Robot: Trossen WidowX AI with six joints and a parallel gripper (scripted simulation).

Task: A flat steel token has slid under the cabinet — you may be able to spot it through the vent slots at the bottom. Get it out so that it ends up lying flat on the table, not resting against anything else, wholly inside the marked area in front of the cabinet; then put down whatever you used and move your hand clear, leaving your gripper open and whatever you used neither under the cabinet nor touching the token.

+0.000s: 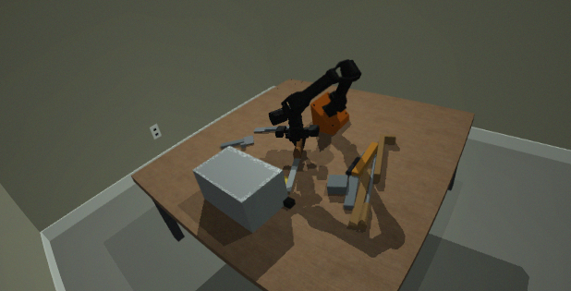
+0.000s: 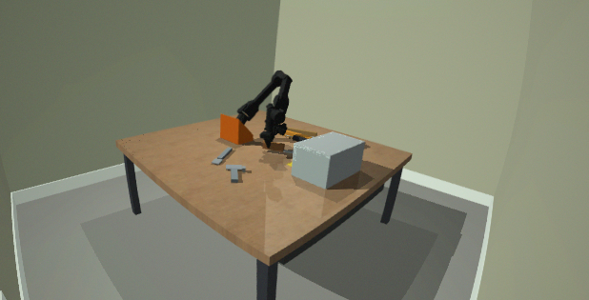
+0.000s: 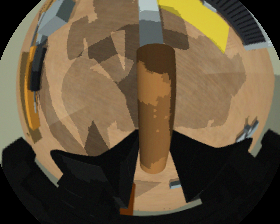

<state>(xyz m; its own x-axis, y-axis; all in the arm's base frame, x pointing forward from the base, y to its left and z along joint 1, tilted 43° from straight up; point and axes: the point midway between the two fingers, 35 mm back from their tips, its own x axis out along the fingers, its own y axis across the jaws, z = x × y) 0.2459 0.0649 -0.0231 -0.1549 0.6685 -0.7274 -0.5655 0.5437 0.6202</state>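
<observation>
Now: the grey t-piece 120 mm ahead of my gripper tip, 310 mm to the right of it and 20 mm below it. Also, from my gripper tip: grey block: 90 mm ahead, 290 mm to the left, 10 mm below; then wooden stick: 80 mm ahead, 390 mm to the left, 20 mm below; then orange bar: 100 mm behind, 290 mm to the left, 10 mm below.
</observation>
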